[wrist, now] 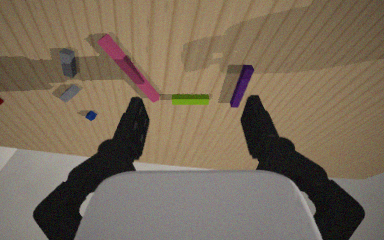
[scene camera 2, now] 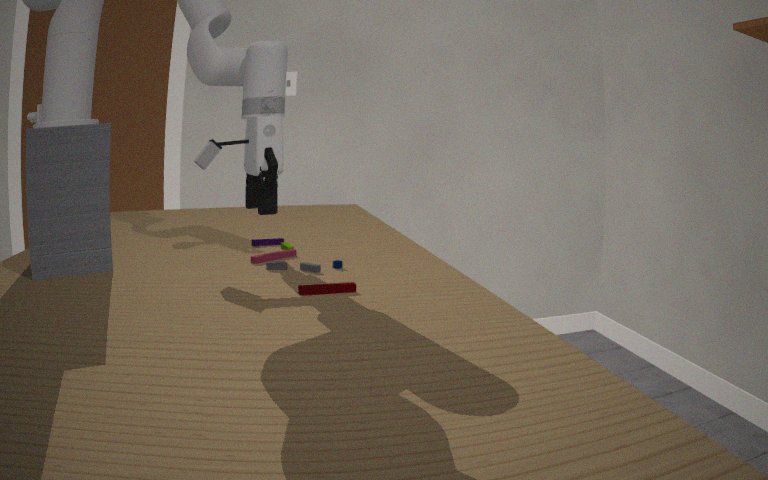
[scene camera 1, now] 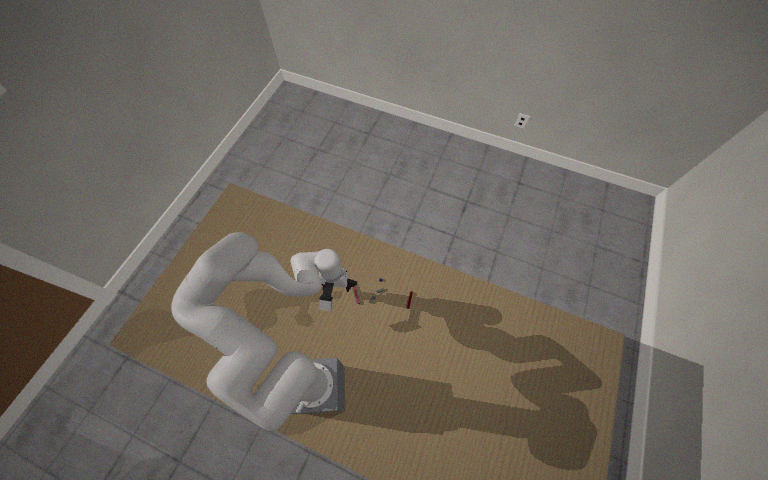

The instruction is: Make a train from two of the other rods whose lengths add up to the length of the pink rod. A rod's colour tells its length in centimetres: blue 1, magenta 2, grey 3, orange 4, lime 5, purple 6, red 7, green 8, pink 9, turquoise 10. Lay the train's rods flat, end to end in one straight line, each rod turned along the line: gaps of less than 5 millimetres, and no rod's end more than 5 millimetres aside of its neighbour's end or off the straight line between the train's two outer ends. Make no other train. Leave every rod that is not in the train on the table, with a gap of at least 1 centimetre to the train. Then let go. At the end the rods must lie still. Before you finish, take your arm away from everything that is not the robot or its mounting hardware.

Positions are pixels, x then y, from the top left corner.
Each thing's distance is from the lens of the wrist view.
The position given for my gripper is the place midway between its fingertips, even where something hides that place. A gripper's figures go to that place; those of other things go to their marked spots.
my gripper point(wrist: 194, 108): 0.13 m
pink rod point(wrist: 106, 42): 0.18 m
